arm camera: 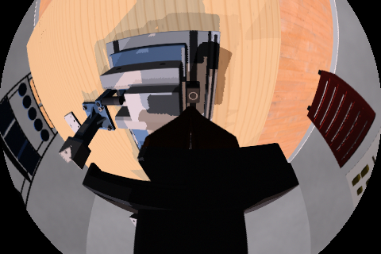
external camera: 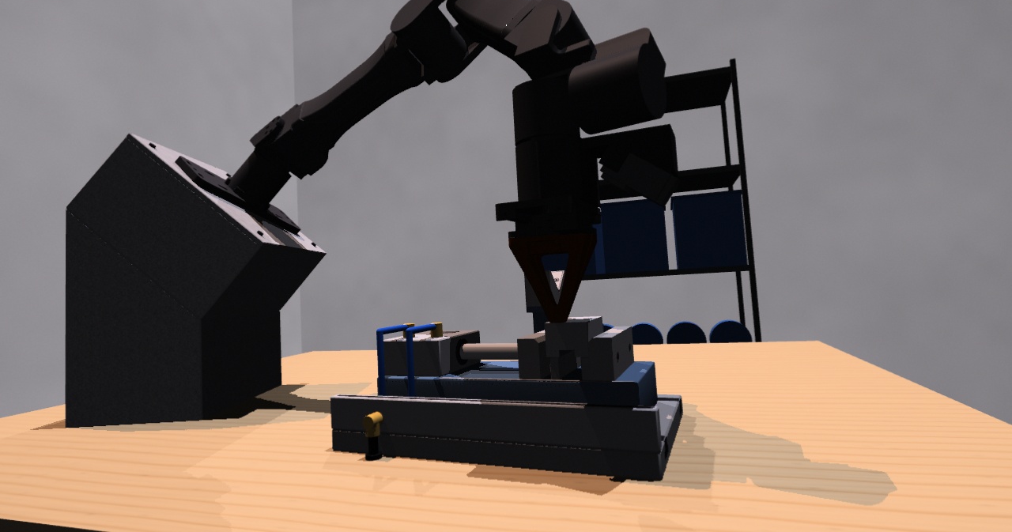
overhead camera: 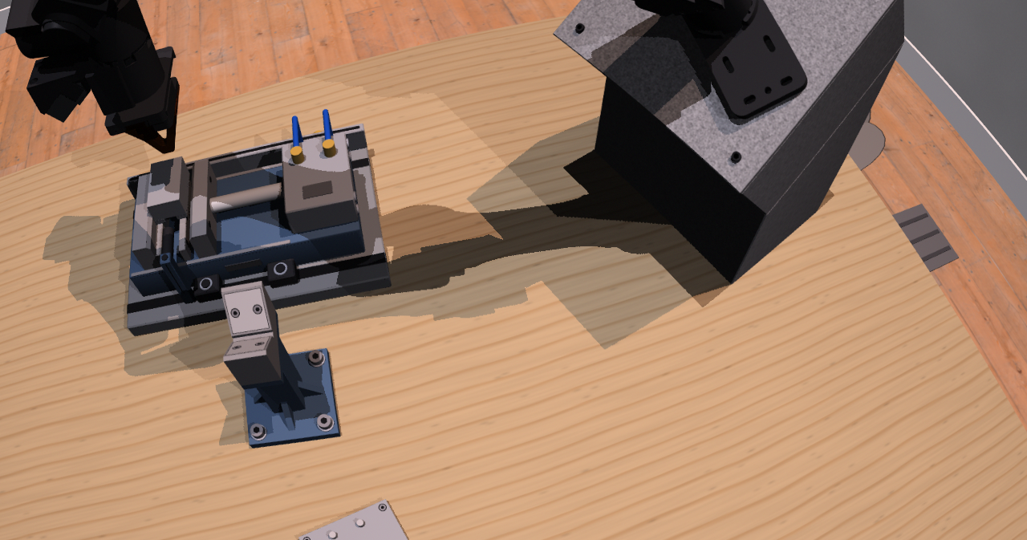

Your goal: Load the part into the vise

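The grey part is 4 cm to the left of my hand and 3 cm below it. Also, from my hand: moving jaw 6 cm to the left, 4 cm below, 4 cm behind; then work stop rod 11 cm to the left, 3 cm below, 1 cm behind; then fixed jaw 7 cm to the left, 4 cm below, 2 cm ahead.
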